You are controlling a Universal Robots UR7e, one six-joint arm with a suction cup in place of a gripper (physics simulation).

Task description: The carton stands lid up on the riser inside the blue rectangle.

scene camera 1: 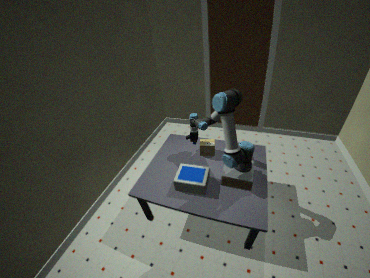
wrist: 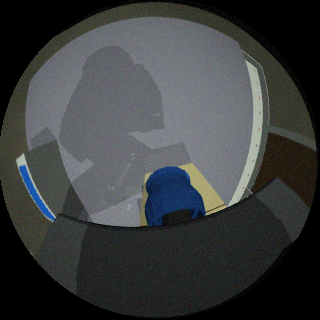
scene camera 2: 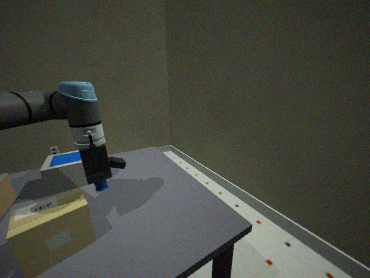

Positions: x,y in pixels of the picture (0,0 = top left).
Labels:
The suction cup [wrist: 168,188] carries nothing. The cup is 14 cm from the middle of a tan carton [scene camera 2: 49,231]. A riser [scene camera 2: 61,172] rests on the table.

